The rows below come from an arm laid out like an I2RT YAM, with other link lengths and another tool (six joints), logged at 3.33 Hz.
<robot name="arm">
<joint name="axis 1" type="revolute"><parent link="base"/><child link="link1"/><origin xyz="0 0 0.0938" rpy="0 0 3.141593"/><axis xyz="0 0 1"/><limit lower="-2.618" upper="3.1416"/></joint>
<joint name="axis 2" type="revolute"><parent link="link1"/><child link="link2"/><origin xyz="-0.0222 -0.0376 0.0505" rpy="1.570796 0 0"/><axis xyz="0 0 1"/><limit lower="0" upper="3.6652"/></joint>
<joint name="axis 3" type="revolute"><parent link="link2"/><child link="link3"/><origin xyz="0.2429 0 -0.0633" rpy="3.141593 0 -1.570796"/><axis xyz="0 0 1"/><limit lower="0" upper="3.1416"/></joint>
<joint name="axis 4" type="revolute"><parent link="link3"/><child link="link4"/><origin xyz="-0.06 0.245 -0.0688"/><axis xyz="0 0 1"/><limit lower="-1.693" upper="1.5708"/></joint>
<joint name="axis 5" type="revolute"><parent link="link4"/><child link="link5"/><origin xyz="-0.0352 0.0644 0.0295" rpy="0 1.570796 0"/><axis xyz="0 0 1"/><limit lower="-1.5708" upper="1.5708"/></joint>
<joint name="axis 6" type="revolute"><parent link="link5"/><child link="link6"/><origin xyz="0 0.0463 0.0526" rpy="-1.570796 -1.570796 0"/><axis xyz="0 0 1"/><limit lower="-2.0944" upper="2.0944"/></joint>
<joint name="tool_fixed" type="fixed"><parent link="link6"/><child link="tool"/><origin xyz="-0.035 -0.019 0.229" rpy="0.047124 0 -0.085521"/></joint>
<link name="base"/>
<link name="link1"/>
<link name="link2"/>
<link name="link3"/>
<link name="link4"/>
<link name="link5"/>
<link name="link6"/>
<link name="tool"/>
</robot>
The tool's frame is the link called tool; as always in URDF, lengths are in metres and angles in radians.
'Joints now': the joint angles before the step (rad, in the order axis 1, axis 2, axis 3, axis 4, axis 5, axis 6). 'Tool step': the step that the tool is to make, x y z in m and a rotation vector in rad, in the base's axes. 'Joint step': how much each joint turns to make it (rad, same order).
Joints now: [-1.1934 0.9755 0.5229 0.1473 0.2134 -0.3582]
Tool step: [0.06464 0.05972 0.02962 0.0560 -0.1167 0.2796]
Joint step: [-0.0002 -0.2297 0.0573 -0.2984 -0.3059 0.0372]
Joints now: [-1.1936 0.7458 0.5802 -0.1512 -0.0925 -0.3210]
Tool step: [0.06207 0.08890 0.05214 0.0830 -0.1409 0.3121]
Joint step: [0.0002 -0.1367 0.1692 -0.3164 -0.3471 0.0562]
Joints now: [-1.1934 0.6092 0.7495 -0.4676 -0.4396 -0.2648]
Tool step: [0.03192 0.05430 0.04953 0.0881 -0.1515 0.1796]
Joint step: [0.0014 -0.0029 0.1322 -0.0923 -0.2225 0.1307]
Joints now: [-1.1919 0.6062 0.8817 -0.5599 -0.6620 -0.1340]
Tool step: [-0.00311 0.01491 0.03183 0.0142 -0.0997 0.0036]
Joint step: [0.0015 -0.0576 0.0204 0.0216 -0.0248 0.1213]
